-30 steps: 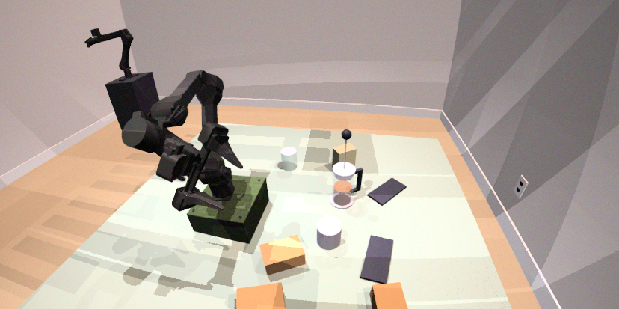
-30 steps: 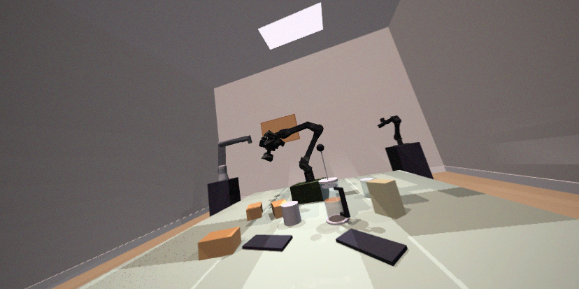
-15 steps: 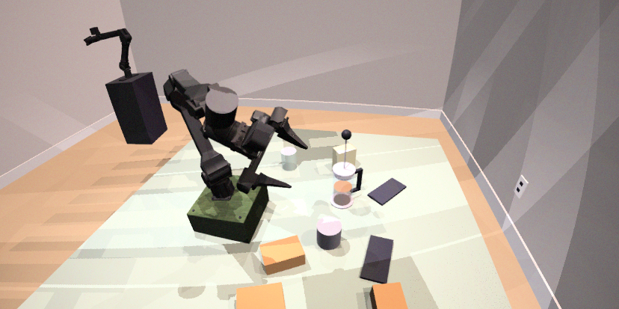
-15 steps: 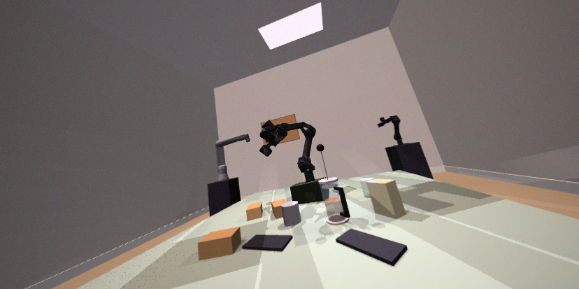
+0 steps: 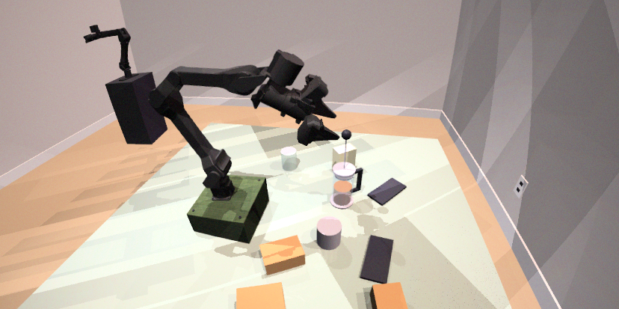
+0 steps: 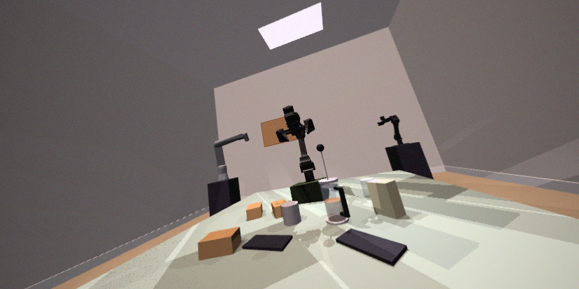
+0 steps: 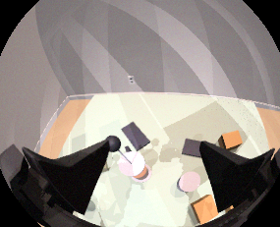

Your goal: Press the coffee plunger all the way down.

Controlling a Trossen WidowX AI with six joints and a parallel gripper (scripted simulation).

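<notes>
Right now the glass coffee press is 50 mm ahead of my gripper tip, 90 mm to the left of it and 200 mm below it. Round my gripper tip: grey cylinder 20 mm behind, 90 mm to the right, 300 mm below.
</notes>
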